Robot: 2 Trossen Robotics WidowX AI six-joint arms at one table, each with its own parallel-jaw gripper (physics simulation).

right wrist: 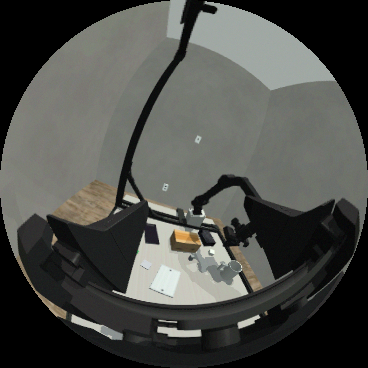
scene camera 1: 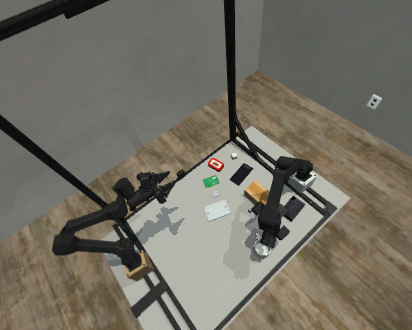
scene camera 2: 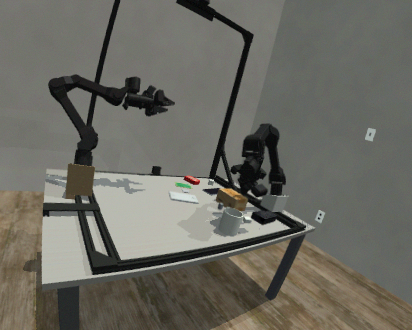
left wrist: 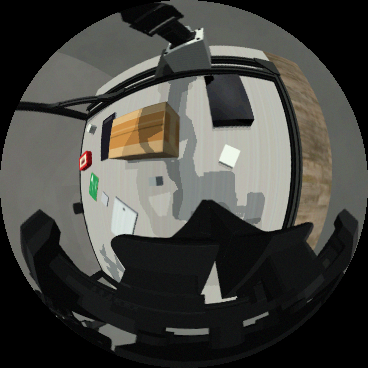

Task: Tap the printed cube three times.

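Note:
A pale cube [left wrist: 229,156] [right wrist: 211,252] [scene camera 2: 247,219] lies on the table beside the mug and the black box. A smaller grey cube [left wrist: 159,181] [right wrist: 191,258] [scene camera 2: 220,206] lies near the orange box. A small white cube [scene camera 1: 234,156] [left wrist: 91,129] [scene camera 2: 211,182] lies at the back. I cannot make out print on any of them. My left gripper [left wrist: 205,204] [scene camera 1: 267,243] [scene camera 2: 258,190] is shut and empty, above the table near the pale cube, apart from it. My right gripper [scene camera 1: 169,185] [scene camera 2: 170,106] is open and empty, high over the table's left part.
A white mug [scene camera 1: 263,248] [scene camera 2: 231,221] [right wrist: 231,270] stands under the left gripper in scene camera 1. An orange box [left wrist: 145,131] [scene camera 2: 231,198] and a black box [left wrist: 230,102] [scene camera 2: 264,216] lie nearby. A white plate [scene camera 1: 217,210], green card [scene camera 1: 211,181], red object [scene camera 1: 216,164] and dark slab [scene camera 1: 242,174] lie farther back.

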